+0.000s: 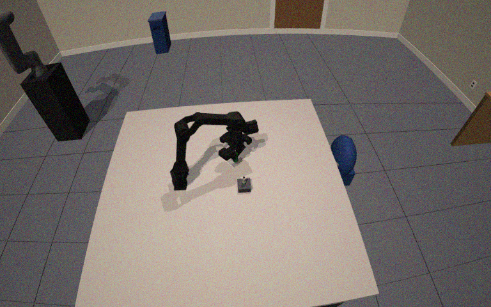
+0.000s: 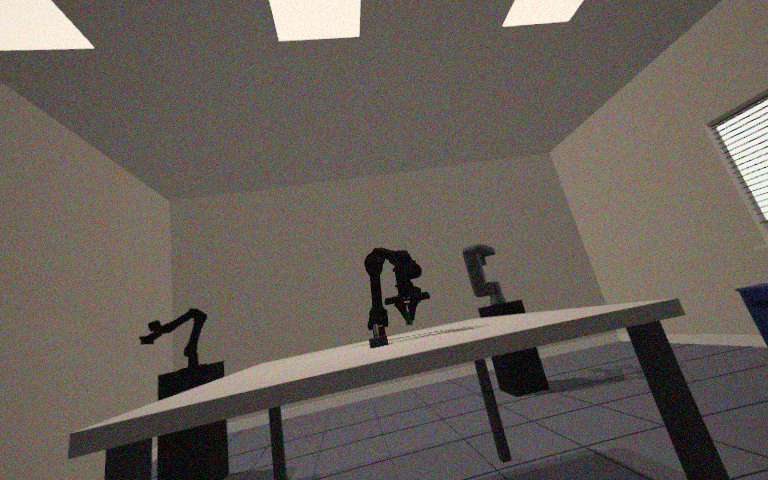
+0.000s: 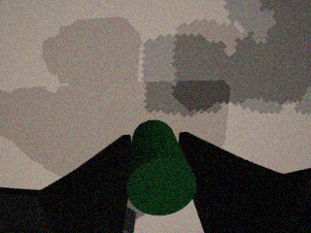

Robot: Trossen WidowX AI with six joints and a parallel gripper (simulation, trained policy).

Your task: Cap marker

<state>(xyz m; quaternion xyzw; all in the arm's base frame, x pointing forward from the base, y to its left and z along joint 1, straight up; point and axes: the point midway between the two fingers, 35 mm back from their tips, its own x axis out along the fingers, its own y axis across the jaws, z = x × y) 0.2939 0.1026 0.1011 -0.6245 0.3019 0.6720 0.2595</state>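
Now: the dark grey holder block 140 mm to the right of my gripper tip, 50 mm below it and 40 mm ahead of it. Round my gripper tip: green cap: 10 mm above.
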